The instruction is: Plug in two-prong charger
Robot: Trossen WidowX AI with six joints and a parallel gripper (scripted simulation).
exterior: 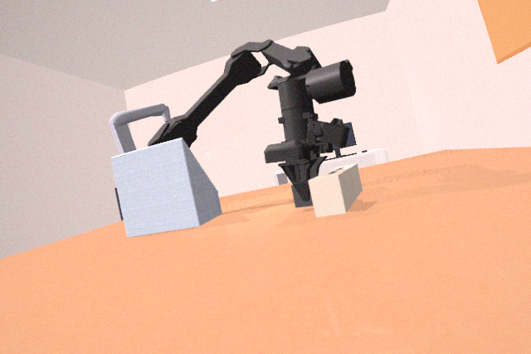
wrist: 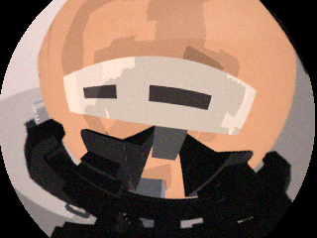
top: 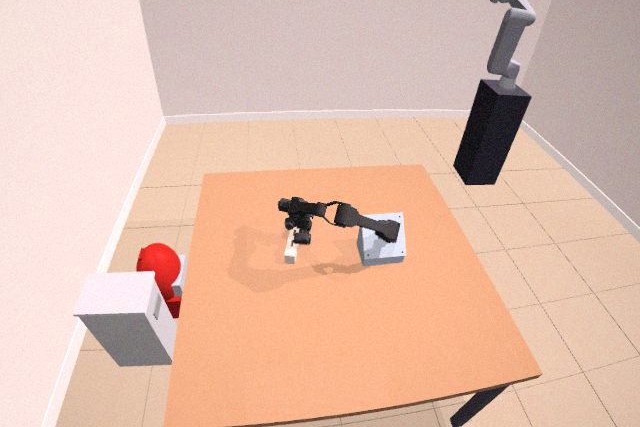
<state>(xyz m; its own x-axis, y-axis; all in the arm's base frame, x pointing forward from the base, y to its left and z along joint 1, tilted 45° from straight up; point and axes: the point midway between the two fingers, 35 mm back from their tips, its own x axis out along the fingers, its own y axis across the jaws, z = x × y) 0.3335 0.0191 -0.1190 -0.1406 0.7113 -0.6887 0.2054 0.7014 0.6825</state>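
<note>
Now: gripper tip 2 cm short of the two-prong charger and 1 cm below it.
</note>
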